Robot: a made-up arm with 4 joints. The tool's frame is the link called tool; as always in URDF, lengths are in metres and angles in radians. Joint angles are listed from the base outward.
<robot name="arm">
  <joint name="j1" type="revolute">
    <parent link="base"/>
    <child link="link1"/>
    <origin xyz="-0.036 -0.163 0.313"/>
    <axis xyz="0 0 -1"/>
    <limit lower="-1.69" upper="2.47"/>
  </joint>
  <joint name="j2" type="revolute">
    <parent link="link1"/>
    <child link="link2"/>
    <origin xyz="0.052 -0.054 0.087"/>
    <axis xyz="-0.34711 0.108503 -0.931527"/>
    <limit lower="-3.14" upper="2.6"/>
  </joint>
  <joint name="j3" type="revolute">
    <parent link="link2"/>
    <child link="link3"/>
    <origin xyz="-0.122 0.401 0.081"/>
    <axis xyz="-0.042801 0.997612 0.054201"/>
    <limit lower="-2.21" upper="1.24"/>
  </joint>
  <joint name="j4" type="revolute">
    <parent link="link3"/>
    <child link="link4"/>
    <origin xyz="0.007 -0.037 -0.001"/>
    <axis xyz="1 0 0"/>
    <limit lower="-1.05" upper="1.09"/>
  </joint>
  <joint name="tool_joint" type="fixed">
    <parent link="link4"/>
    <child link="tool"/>
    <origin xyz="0.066 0.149 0.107" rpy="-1.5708 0 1.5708"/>
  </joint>
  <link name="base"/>
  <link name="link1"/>
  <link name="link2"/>
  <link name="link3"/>
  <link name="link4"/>
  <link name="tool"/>
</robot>
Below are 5 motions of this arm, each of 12 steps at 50 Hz.
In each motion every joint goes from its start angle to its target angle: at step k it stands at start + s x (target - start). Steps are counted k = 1, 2, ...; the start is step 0. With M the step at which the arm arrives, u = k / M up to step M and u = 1 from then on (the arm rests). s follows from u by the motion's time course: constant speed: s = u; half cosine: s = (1 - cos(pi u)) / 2; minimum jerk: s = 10 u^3 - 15 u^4 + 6 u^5.
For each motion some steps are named. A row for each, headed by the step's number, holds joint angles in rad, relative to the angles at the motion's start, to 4 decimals.
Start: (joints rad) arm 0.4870 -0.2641 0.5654 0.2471
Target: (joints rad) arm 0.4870 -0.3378 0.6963 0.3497
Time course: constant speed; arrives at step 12
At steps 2, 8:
2: 0.0000 -0.0123 0.0218 0.0171
8: 0.0000 -0.0491 0.0873 0.0684

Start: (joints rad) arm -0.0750 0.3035 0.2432 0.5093
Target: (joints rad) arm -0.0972 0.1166 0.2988 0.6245
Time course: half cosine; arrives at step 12
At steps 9, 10, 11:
9: -0.0189 -0.1595 0.0475 0.0983
10: -0.0207 -0.1744 0.0519 0.1075
11: -0.0218 -0.1837 0.0547 0.1132

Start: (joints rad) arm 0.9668 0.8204 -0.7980 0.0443
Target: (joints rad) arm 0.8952 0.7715 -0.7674 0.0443
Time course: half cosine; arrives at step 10
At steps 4, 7, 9, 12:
4: -0.0247 -0.0169 0.0106 0.0000
7: -0.0568 -0.0388 0.0243 0.0000
9: -0.0698 -0.0477 0.0299 0.0000
12: -0.0716 -0.0489 0.0306 0.0000

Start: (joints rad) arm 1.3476 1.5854 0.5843 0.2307
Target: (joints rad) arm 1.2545 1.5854 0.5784 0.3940
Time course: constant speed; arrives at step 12
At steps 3, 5, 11, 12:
3: -0.0233 0.0000 -0.0015 0.0408
5: -0.0388 0.0000 -0.0025 0.0680
11: -0.0853 0.0000 -0.0054 0.1497
12: -0.0931 0.0000 -0.0059 0.1633

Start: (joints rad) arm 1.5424 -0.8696 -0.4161 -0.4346
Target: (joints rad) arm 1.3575 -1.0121 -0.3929 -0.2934
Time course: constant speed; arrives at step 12
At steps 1, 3, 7, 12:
1: -0.0154 -0.0119 0.0019 0.0118
3: -0.0462 -0.0356 0.0058 0.0353
7: -0.1079 -0.0831 0.0135 0.0824
12: -0.1849 -0.1425 0.0232 0.1412

